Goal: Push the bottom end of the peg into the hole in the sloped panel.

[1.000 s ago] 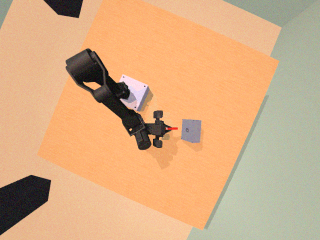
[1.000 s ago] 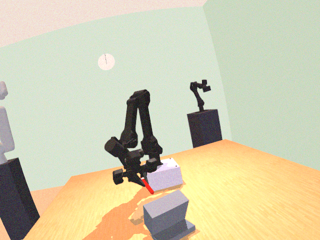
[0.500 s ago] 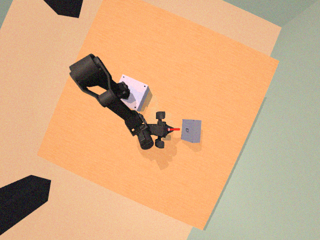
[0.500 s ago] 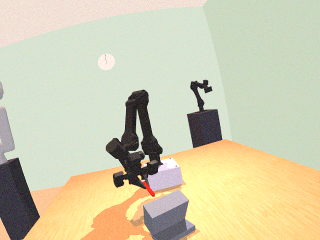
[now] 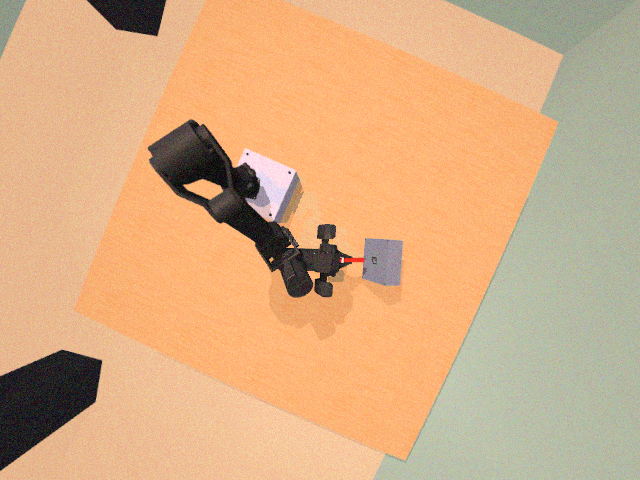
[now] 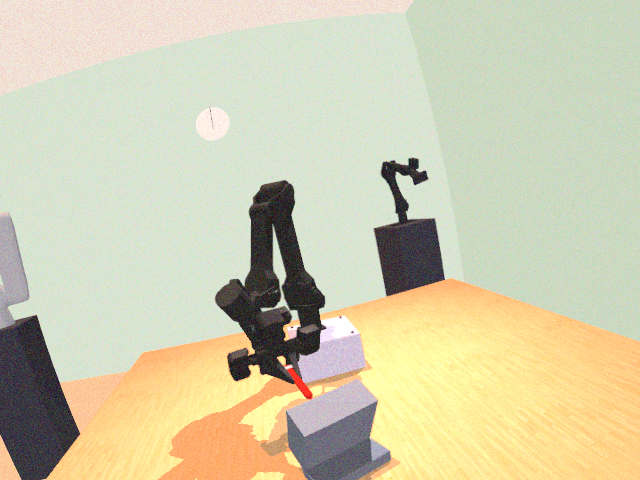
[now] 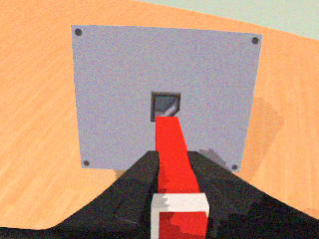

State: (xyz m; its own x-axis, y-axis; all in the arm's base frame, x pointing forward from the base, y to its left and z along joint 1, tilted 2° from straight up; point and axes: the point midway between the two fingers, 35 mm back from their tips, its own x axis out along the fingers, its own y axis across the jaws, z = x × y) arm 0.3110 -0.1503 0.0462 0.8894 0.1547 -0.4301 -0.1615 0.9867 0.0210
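My gripper tip is 10 cm short of the grey sloped panel, 1 cm to the right of it and 5 cm above it. The rest, counted from my gripper tip: red square peg: 1 cm behind, 1 cm above.
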